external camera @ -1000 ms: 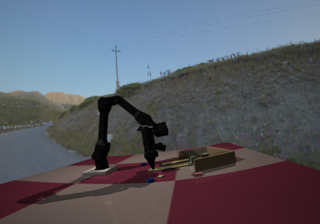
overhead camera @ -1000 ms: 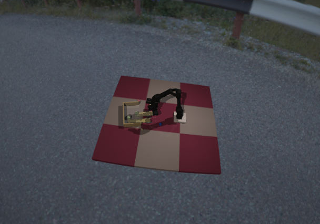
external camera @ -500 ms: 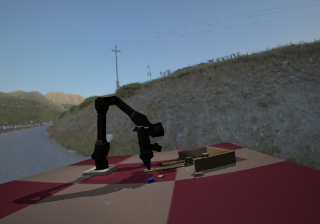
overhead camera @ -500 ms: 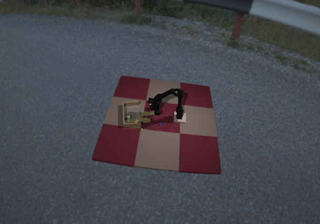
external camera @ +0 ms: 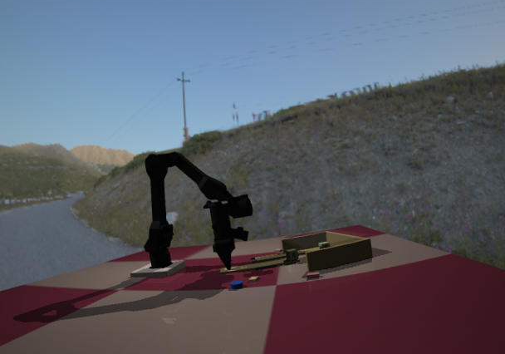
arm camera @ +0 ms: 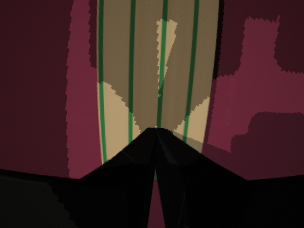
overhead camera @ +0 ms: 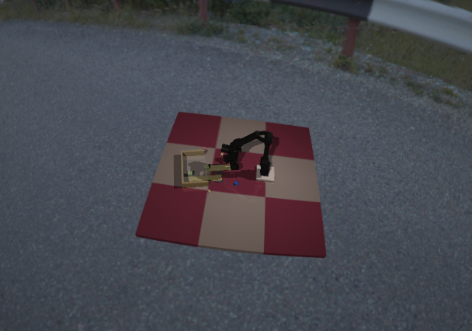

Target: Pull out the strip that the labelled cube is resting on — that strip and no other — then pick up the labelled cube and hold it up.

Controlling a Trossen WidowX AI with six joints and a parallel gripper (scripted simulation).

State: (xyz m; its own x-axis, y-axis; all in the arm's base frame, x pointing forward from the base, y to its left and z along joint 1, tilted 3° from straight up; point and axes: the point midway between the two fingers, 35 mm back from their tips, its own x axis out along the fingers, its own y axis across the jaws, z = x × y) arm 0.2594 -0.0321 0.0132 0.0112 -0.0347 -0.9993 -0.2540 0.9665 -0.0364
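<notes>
Now: gripper tip 190 mm short of the cross-hatched strip and 150 mm to the right of it. The rest, counted from my gripper tip: tan block (100 mm ahead, 120 mm to the right); pink block (250 mm ahead, 150 mm to the right).
</notes>
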